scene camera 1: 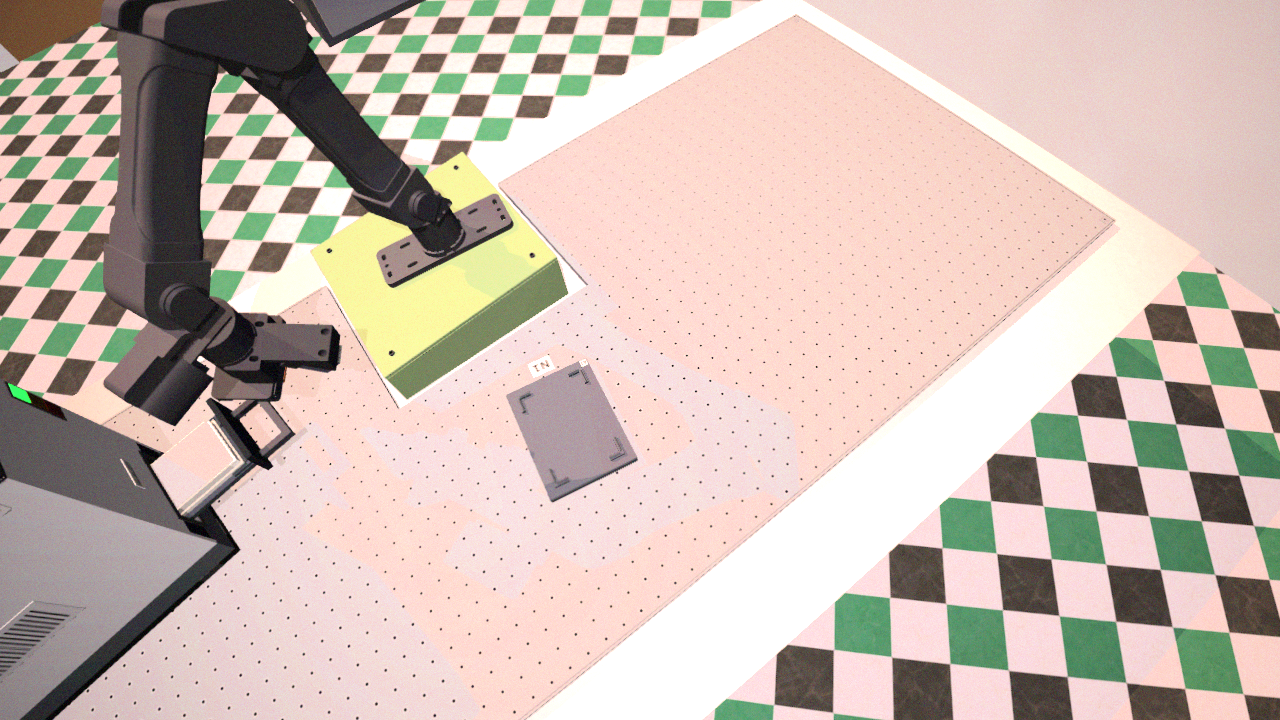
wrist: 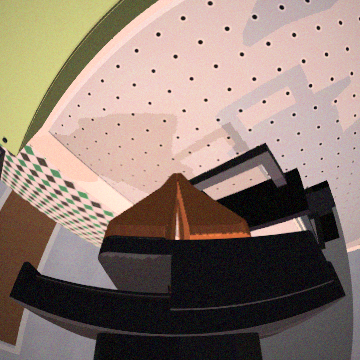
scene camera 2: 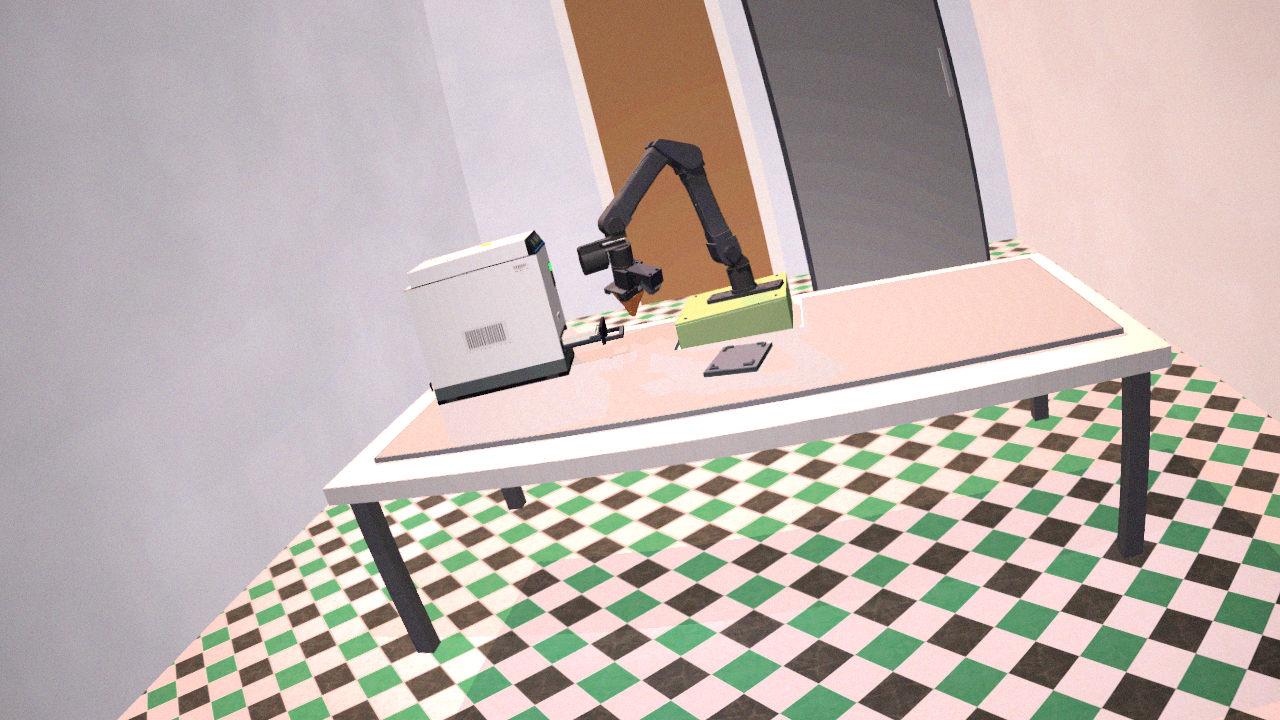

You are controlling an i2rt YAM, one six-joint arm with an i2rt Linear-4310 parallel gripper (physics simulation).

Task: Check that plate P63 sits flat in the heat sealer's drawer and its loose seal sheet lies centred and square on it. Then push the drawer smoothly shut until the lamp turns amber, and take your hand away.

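Frame: origin at the arm's base, x ahead, y left, z up, level; centimetres.
Where they show: gripper, fingertip midpoint: (scene camera 1: pixel 278 380) (wrist: pixel 176 180) (scene camera 2: pixel 633 315); arm's base, link origin: (scene camera 1: pixel 445 241) (scene camera 2: pixel 745 293).
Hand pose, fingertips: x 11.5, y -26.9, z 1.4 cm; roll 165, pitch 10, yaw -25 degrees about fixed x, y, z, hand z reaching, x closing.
Each offset is from my fingertips to the top centre of the thing. "pt": to the spot under its first point. Level surfaces: height alone.
The heat sealer @(dz +27.0, dx +13.1, dy -33.4 cm) (scene camera 1: pixel 89 555) (scene camera 2: pixel 487 313) stands at the left with its lamp (scene camera 1: pixel 19 392) (scene camera 2: pixel 550 265) lit green. Its drawer is out, with a black front panel (scene camera 1: pixel 243 434) (scene camera 2: pixel 603 330) (wrist: pixel 270 202) and a loop handle @(pt dz -3.0, dx +4.0, dy -1.9 cm) (scene camera 1: pixel 284 420) (wrist: pixel 275 172). The pale seal sheet @(dz -0.1, dx +6.5, dy -14.6 cm) (scene camera 1: pixel 198 465) lies flat inside and looks roughly square with the drawer; plate P63 under it is hardly visible. My gripper (scene camera 2: pixel 633 311) (wrist: pixel 176 180) is shut and empty, its orange fingertips pointing down, above and apart from the handle. In scene camera 1 its body hides the fingertips.
A grey plate-like stand (scene camera 1: pixel 572 434) (scene camera 2: pixel 737 358) with corner brackets lies on the perforated mat @(dz -8.4 cm) (scene camera 1: pixel 805 223) beside an "IN" label @(pt dz -8.4, dx +10.2, dy +31.4 cm) (scene camera 1: pixel 540 365). The green arm base block (scene camera 1: pixel 474 331) (scene camera 2: pixel 733 324) stands behind it, to the right of the drawer.
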